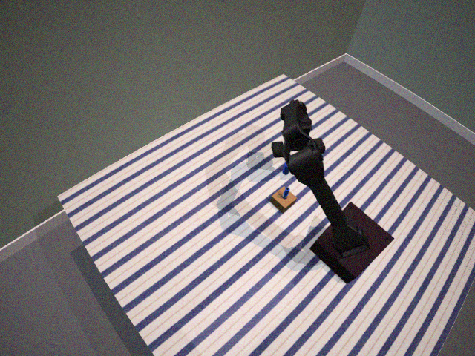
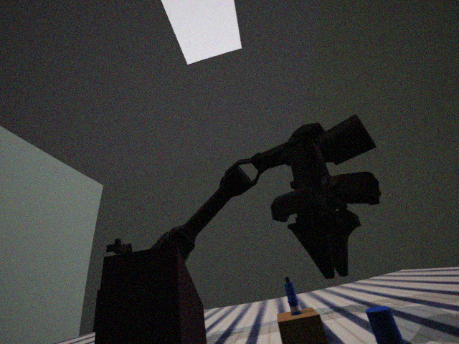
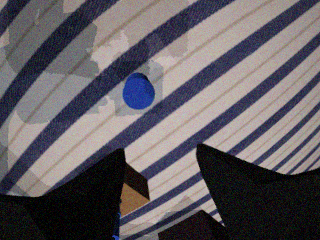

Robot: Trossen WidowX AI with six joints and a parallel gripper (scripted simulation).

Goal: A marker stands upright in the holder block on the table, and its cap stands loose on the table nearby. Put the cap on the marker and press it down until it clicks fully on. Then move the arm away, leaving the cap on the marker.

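The blue cap lies 3 cm ahead of my gripper tip, 1 cm to the right of it and 7 cm below it. From my gripper tip the other things lie so: brown holder block: 5 cm behind, 11 cm to the left, 7 cm below.
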